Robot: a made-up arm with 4 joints.
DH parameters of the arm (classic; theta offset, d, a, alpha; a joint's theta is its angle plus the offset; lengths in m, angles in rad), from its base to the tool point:
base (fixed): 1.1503 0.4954 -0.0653 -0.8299
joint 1: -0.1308 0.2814 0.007 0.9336
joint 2: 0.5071 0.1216 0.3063 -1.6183
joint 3: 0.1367 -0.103 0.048 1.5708
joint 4: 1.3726 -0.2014 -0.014 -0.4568
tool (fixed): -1.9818 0.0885 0 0
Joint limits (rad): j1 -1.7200..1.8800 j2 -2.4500..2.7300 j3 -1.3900..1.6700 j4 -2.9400..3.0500
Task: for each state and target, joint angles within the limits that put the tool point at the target. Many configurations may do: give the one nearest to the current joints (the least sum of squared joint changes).
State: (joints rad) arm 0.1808 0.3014 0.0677 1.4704
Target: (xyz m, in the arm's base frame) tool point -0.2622 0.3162 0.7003
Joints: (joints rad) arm 0.2081 0.5829 0.6745 1.2899
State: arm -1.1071 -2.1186 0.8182 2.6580
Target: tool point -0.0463 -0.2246 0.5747
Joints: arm -0.5188 -1.9168 0.5418 2.5718
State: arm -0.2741 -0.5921 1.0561 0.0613
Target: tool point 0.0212 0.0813 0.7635
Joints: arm -0.2328 -0.6330 0.7739 0.1767
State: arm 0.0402 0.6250 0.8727 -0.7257
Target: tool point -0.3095 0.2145 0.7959
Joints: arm -0.3351 1.0072 0.8203 -0.5874
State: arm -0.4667 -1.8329 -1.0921 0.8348
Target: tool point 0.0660 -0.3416 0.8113
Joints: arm -1.1371 -1.1046 -1.3900 1.2328
